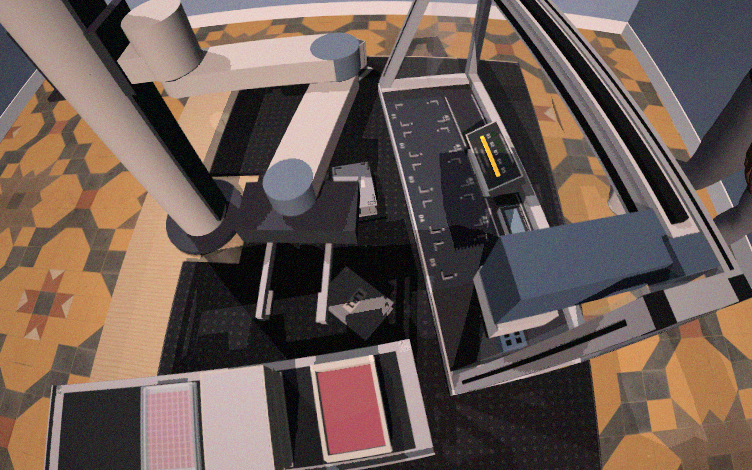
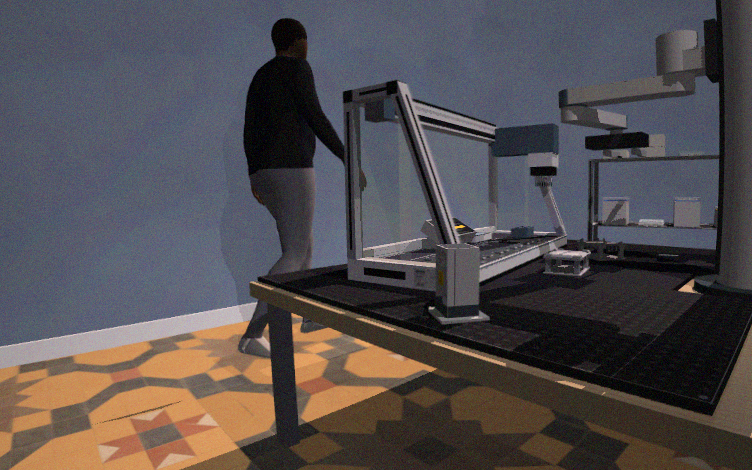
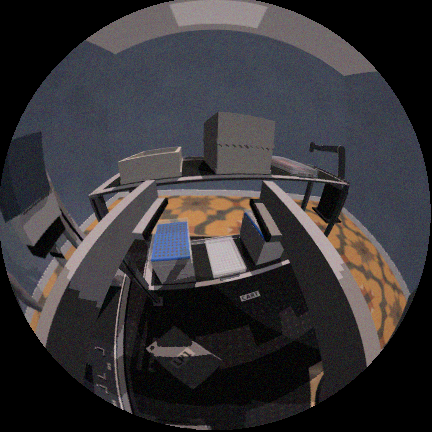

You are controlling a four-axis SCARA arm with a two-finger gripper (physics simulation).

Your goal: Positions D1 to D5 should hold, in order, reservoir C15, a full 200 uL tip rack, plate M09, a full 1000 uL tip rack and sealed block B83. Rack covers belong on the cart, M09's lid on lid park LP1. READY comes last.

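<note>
My gripper (image 1: 293,318) (image 3: 207,190) is open and empty, its two long fingers apart, pointing at the cart and raised above the mat. The cart (image 1: 415,437) (image 3: 215,180) carries a cream-rimmed tray of red liquid (image 1: 352,410), a large pale box (image 1: 235,418) (image 3: 245,147) and a clear-covered pinkish plate or rack (image 1: 169,429) (image 3: 295,167) on top. Lower down are a blue tip rack (image 3: 171,242), a white gridded plate (image 3: 226,257) and a second blue-topped box (image 3: 257,242), partly behind a finger. Lid park LP1 (image 1: 366,329) (image 3: 195,376) is bare. Labels C15, M09 and B83 are unreadable.
The framed deck (image 1: 407,130) has bare D1 to D5 corner marks, a tilted screen (image 1: 507,166), a blue gantry head (image 1: 582,266) and a blue block (image 2: 522,231). A pale stand (image 1: 368,205) shows partly under the arm. A grey post (image 2: 457,282) stands near the table edge. A person (image 2: 282,116) stands behind.
</note>
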